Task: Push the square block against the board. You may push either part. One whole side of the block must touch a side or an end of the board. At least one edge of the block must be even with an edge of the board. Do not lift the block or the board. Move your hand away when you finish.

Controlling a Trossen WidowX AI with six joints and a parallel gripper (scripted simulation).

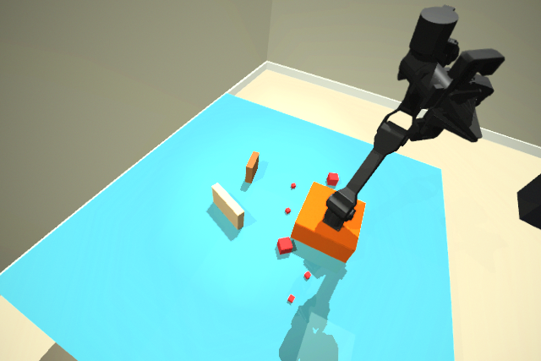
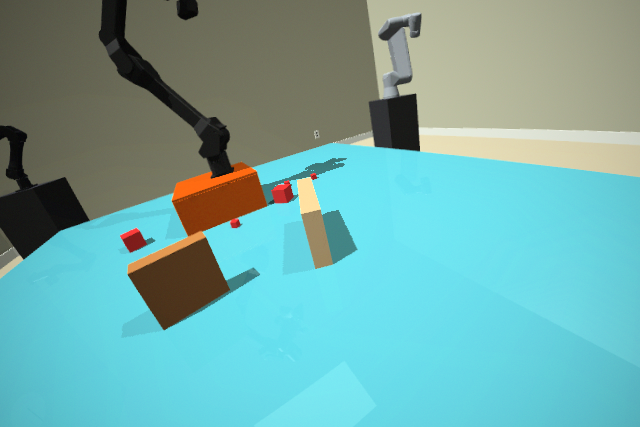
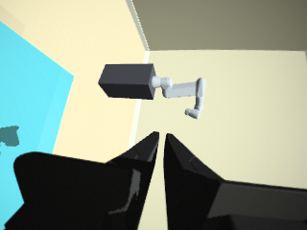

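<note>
Right now the tan board is 480 mm ahead of my gripper tip, 60 mm to the left of it and 570 mm below it. From my gripper tip the other things lie so: square block (530 mm ahead, 160 mm to the right, 570 mm below).
</note>
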